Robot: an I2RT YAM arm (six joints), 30 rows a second.
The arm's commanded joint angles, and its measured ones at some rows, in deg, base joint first. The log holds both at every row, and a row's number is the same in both.
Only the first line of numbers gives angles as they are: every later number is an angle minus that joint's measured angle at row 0.
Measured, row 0: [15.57, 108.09, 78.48, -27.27, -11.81, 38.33]
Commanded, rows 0 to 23: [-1.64, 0.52, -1.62, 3.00, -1.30, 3.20]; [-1.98, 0.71, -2.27, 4.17, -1.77, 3.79]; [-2.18, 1.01, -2.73, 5.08, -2.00, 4.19]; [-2.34, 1.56, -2.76, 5.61, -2.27, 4.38]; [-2.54, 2.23, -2.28, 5.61, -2.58, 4.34]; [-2.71, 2.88, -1.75, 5.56, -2.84, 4.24]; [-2.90, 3.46, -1.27, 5.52, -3.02, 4.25]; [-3.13, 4.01, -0.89, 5.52, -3.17, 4.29]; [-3.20, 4.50, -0.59, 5.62, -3.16, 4.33]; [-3.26, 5.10, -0.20, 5.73, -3.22, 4.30]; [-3.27, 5.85, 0.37, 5.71, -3.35, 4.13]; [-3.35, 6.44, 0.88, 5.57, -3.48, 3.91]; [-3.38, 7.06, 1.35, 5.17, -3.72, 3.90]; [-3.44, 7.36, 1.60, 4.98, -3.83, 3.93]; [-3.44, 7.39, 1.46, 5.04, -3.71, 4.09]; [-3.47, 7.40, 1.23, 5.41, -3.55, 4.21]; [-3.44, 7.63, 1.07, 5.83, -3.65, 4.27]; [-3.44, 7.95, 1.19, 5.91, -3.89, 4.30]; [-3.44, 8.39, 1.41, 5.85, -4.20, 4.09]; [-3.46, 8.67, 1.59, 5.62, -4.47, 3.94]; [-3.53, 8.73, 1.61, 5.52, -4.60, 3.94]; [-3.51, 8.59, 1.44, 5.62, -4.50, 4.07]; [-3.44, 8.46, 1.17, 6.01, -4.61, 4.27]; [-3.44, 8.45, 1.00, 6.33, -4.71, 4.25]
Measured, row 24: [-3.01, 7.41, -0.31, 5.86, -4.11, 3.95]
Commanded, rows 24 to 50: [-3.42, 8.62, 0.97, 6.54, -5.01, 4.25]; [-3.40, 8.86, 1.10, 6.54, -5.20, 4.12]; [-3.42, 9.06, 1.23, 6.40, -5.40, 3.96]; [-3.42, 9.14, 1.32, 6.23, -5.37, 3.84]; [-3.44, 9.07, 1.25, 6.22, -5.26, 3.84]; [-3.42, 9.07, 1.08, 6.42, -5.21, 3.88]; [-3.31, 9.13, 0.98, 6.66, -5.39, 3.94]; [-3.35, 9.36, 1.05, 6.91, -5.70, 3.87]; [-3.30, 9.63, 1.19, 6.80, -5.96, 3.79]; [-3.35, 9.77, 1.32, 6.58, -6.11, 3.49]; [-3.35, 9.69, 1.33, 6.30, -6.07, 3.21]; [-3.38, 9.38, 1.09, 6.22, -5.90, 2.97]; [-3.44, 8.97, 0.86, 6.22, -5.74, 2.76]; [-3.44, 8.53, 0.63, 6.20, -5.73, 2.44]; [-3.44, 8.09, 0.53, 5.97, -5.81, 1.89]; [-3.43, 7.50, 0.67, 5.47, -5.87, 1.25]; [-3.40, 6.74, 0.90, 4.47, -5.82, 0.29]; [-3.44, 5.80, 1.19, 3.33, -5.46, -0.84]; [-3.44, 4.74, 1.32, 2.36, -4.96, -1.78]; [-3.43, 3.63, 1.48, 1.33, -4.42, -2.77]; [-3.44, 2.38, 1.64, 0.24, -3.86, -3.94]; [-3.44, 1.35, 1.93, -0.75, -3.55, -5.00]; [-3.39, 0.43, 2.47, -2.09, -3.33, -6.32]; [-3.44, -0.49, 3.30, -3.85, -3.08, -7.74]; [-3.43, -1.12, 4.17, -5.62, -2.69, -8.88]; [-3.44, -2.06, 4.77, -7.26, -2.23, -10.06]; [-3.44, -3.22, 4.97, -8.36, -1.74, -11.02]
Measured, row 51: [-3.21, 0.48, 1.61, -1.57, -4.31, -5.80]
